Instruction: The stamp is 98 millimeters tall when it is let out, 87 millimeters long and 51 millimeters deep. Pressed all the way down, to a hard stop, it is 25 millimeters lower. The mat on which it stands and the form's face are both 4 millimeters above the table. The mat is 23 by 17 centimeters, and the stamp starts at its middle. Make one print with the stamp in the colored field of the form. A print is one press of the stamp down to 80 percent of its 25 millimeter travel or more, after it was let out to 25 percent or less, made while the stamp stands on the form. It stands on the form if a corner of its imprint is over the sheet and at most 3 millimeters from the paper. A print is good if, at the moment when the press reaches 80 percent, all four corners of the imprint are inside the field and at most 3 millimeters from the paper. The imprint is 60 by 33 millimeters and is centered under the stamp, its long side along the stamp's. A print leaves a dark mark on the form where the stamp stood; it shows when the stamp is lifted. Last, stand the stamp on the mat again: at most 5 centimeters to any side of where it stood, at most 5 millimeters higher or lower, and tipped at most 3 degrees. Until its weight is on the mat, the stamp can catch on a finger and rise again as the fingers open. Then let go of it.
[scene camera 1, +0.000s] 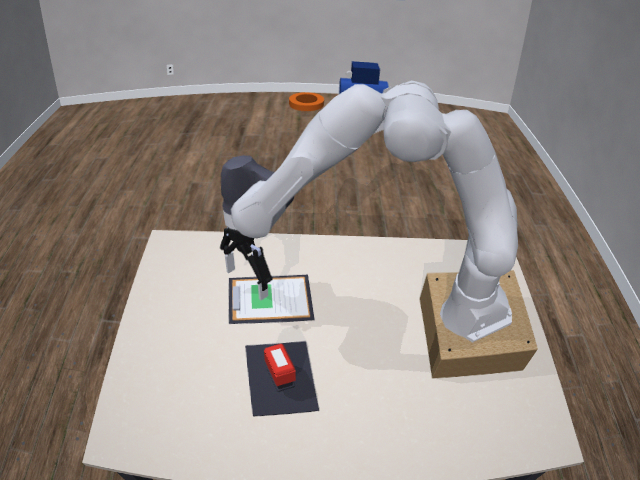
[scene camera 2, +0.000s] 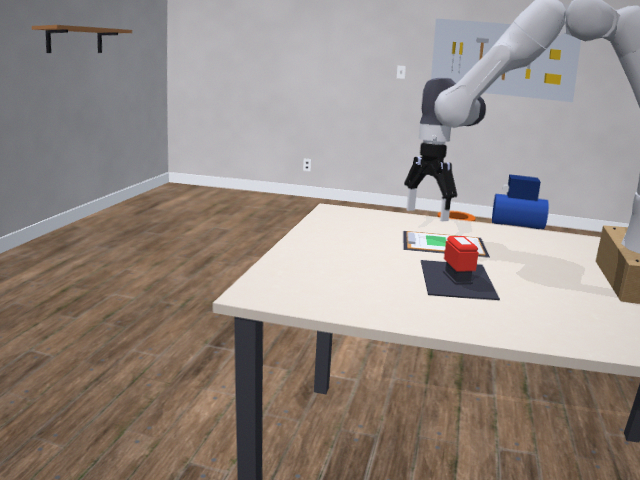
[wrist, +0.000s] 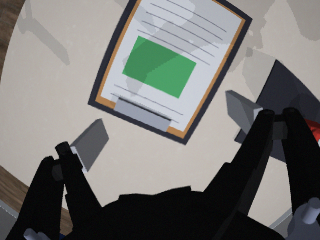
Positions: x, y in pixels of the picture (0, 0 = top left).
Scene:
gripper: scene camera 1; scene camera 2; wrist 164, 116
same spot on gripper: (scene camera 2: 447, 179) = (scene camera 1: 259, 267)
same spot on form: (wrist: 162, 70) = (scene camera 2: 436, 241)

